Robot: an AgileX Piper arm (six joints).
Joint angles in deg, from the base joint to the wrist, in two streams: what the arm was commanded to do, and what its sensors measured. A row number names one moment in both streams.
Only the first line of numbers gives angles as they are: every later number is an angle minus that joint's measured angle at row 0.
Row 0, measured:
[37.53, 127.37, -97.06, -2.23, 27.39, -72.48]
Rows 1 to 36, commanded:
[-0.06, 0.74, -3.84, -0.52, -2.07, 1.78]
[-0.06, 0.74, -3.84, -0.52, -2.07, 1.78]
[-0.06, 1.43, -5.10, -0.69, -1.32, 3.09]
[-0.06, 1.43, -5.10, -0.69, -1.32, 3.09]
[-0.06, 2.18, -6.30, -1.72, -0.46, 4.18]
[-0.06, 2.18, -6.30, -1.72, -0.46, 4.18]
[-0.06, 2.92, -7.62, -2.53, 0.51, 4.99]
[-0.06, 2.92, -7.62, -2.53, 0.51, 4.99]
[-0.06, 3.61, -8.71, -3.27, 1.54, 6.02]
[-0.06, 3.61, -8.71, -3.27, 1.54, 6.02]
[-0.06, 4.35, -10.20, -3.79, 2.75, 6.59]
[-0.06, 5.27, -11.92, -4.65, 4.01, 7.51]
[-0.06, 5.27, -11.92, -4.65, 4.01, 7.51]
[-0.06, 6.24, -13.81, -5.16, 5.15, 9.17]
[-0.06, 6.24, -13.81, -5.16, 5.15, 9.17]
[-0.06, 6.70, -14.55, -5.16, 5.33, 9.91]
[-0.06, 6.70, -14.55, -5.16, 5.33, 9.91]
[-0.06, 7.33, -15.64, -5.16, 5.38, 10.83]
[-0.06, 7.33, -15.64, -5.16, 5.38, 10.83]
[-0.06, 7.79, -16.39, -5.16, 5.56, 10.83]
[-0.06, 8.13, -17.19, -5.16, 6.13, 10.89]
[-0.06, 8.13, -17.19, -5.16, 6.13, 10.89]
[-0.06, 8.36, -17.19, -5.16, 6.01, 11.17]
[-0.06, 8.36, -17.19, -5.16, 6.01, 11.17]
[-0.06, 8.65, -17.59, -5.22, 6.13, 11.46]
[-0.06, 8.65, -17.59, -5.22, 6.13, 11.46]
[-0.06, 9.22, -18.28, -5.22, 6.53, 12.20]
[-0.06, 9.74, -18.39, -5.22, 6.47, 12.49]
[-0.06, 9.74, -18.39, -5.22, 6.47, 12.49]
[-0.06, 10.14, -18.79, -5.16, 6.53, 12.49]
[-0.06, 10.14, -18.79, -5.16, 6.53, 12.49]
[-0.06, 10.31, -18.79, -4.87, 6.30, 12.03]
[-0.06, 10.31, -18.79, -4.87, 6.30, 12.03]
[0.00, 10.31, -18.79, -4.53, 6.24, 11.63]
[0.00, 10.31, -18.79, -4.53, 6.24, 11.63]
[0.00, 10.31, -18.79, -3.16, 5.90, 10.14]
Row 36, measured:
[0.00, 10.48, -17.99, -4.99, 8.02, 11.29]
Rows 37 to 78, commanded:
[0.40, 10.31, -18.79, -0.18, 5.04, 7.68]
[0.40, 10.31, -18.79, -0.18, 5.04, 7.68]
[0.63, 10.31, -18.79, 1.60, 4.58, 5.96]
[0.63, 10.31, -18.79, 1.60, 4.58, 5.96]
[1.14, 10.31, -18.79, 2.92, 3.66, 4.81]
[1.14, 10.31, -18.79, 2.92, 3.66, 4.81]
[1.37, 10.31, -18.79, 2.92, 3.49, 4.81]
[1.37, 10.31, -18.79, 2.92, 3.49, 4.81]
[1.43, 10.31, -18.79, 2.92, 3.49, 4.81]
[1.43, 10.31, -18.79, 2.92, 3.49, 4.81]
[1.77, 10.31, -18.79, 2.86, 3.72, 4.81]
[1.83, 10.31, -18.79, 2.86, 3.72, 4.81]
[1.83, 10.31, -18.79, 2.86, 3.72, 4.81]
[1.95, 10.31, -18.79, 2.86, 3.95, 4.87]
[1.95, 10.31, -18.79, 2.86, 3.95, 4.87]
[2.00, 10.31, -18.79, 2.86, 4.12, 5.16]
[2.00, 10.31, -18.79, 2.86, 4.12, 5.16]
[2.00, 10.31, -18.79, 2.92, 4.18, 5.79]
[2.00, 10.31, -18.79, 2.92, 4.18, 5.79]
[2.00, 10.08, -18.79, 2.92, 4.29, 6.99]
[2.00, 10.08, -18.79, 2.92, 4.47, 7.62]
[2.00, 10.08, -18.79, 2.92, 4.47, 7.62]
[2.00, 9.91, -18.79, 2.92, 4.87, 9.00]
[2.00, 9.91, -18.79, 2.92, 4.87, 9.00]
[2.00, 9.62, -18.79, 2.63, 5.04, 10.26]
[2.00, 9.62, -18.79, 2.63, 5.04, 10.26]
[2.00, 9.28, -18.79, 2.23, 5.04, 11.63]
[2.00, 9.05, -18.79, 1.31, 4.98, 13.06]
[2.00, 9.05, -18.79, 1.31, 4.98, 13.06]
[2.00, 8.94, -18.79, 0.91, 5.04, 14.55]
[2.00, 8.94, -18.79, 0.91, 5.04, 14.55]
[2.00, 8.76, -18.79, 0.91, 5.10, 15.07]
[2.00, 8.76, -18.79, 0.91, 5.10, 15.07]
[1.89, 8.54, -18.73, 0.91, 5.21, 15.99]
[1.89, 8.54, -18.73, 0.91, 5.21, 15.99]
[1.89, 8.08, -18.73, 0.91, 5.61, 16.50]
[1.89, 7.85, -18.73, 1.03, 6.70, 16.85]
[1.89, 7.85, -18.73, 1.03, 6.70, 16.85]
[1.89, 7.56, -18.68, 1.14, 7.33, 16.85]
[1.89, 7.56, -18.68, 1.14, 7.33, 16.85]
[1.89, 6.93, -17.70, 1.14, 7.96, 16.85]
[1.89, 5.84, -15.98, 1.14, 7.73, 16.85]
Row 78, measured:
[1.95, 7.91, -17.65, 1.03, 7.04, 16.27]
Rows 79 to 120, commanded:
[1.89, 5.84, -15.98, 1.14, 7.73, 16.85]
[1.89, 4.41, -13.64, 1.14, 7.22, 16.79]
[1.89, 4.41, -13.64, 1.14, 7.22, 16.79]
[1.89, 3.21, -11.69, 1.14, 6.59, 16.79]
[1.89, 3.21, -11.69, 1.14, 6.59, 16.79]
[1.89, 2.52, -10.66, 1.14, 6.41, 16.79]
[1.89, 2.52, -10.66, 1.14, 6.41, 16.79]
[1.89, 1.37, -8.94, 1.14, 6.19, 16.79]
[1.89, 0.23, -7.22, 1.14, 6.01, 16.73]
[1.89, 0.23, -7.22, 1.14, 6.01, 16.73]
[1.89, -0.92, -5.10, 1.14, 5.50, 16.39]
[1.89, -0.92, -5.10, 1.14, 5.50, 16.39]
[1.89, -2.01, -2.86, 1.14, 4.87, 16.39]
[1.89, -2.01, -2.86, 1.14, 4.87, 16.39]
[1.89, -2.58, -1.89, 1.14, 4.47, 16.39]
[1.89, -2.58, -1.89, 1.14, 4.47, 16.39]
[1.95, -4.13, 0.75, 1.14, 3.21, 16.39]
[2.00, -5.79, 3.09, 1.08, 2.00, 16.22]
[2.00, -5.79, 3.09, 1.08, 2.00, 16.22]
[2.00, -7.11, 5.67, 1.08, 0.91, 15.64]
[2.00, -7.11, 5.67, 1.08, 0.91, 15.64]
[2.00, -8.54, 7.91, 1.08, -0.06, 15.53]
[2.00, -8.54, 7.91, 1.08, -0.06, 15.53]
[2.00, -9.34, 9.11, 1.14, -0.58, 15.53]
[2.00, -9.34, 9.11, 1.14, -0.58, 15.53]
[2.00, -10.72, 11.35, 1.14, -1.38, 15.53]
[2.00, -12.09, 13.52, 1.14, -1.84, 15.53]
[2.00, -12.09, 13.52, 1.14, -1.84, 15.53]
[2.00, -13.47, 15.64, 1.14, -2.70, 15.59]
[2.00, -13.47, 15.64, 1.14, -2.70, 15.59]
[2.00, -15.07, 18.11, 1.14, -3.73, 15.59]
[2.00, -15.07, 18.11, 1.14, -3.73, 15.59]
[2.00, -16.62, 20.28, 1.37, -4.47, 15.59]
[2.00, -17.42, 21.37, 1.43, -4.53, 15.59]
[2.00, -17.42, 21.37, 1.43, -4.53, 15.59]
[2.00, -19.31, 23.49, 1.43, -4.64, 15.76]
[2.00, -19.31, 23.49, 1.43, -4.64, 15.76]
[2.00, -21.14, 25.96, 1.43, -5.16, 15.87]
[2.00, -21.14, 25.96, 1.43, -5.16, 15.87]
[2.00, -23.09, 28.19, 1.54, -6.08, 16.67]
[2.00, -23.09, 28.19, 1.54, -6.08, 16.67]
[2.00, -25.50, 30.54, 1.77, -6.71, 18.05]
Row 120, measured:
[1.95, -22.17, 27.90, 1.08, -5.27, 16.33]
